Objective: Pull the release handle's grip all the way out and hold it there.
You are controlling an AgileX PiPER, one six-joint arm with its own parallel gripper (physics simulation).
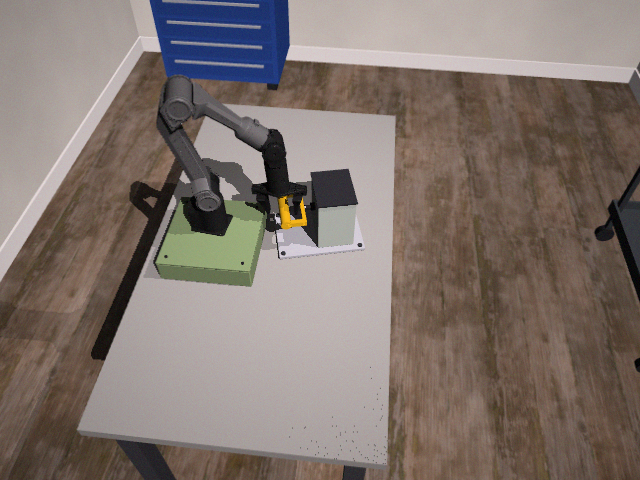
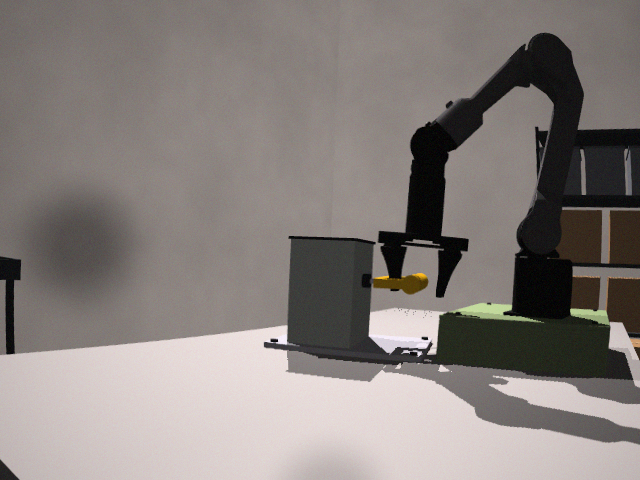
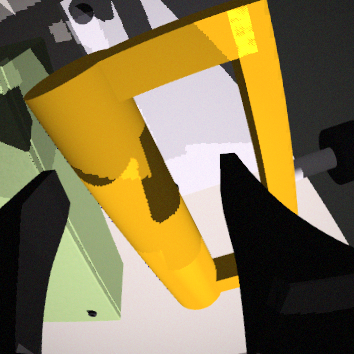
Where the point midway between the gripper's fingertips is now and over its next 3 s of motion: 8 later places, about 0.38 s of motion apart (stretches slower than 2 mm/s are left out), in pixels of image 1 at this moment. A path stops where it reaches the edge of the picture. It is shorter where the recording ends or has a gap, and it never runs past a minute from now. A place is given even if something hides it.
My gripper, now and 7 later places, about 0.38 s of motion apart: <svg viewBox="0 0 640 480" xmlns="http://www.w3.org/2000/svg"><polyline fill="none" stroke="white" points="282,211 283,211 281,211 276,211 274,211 271,212 268,211 265,211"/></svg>
